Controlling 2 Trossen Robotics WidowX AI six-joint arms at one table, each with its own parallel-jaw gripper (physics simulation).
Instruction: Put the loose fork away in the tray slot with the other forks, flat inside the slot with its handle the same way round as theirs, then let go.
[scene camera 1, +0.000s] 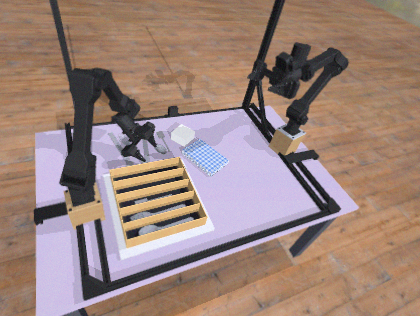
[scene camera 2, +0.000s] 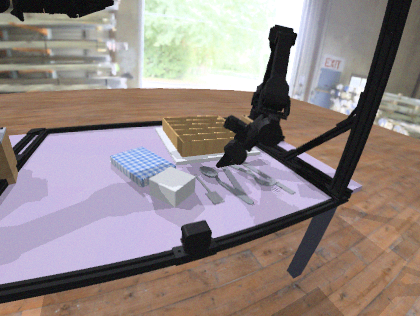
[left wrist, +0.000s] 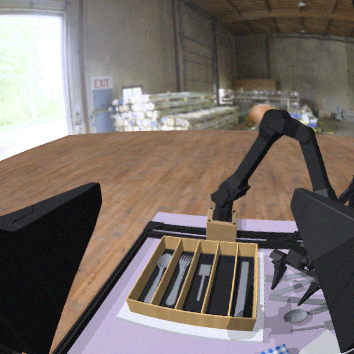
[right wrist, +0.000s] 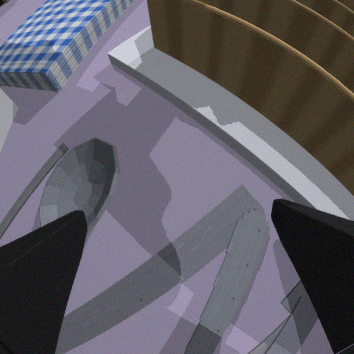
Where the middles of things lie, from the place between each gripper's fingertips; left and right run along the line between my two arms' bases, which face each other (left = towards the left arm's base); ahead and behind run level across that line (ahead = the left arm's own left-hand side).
Scene:
My right hand is 220 mm short of the wooden cutlery tray (scene camera 1: 151, 180), 60 mm to the left of it and 10 mm below it.
Now: the wooden cutlery tray 30 mm ahead of my left hand, 340 mm to the right of it and 410 mm below it.

